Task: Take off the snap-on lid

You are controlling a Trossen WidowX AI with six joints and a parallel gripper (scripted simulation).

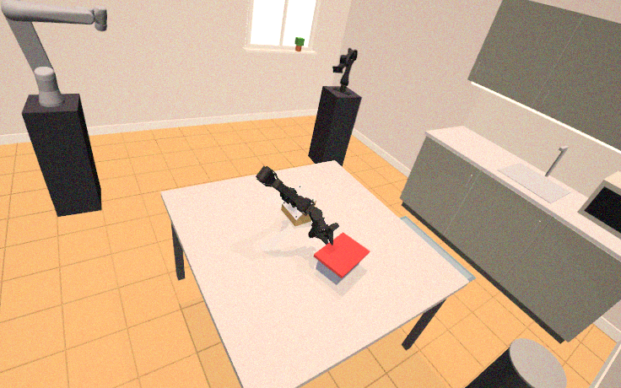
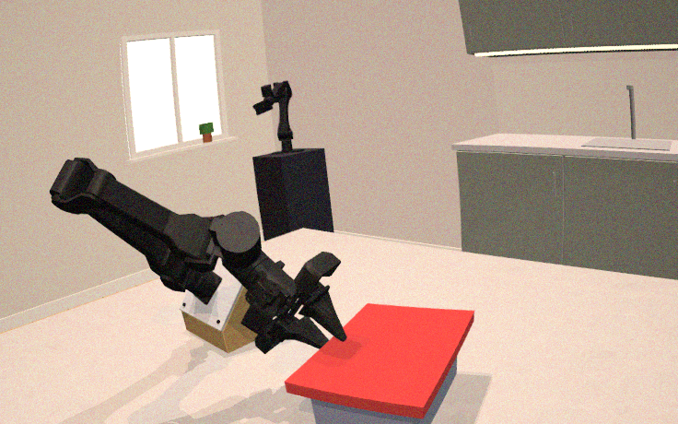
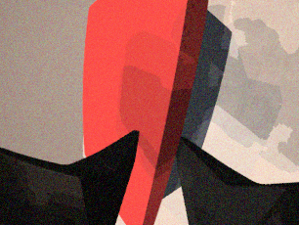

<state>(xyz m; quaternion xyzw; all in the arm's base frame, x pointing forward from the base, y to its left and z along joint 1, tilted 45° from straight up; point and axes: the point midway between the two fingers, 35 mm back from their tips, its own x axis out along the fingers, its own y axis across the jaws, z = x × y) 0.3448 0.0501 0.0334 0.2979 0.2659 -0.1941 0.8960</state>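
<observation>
Now: gripper tip 7 cm short of the red lid and 3 cm to the right of it. Also, from my gripper tip: storage box 7 cm ahead, 3 cm to the left, 5 cm below.
</observation>
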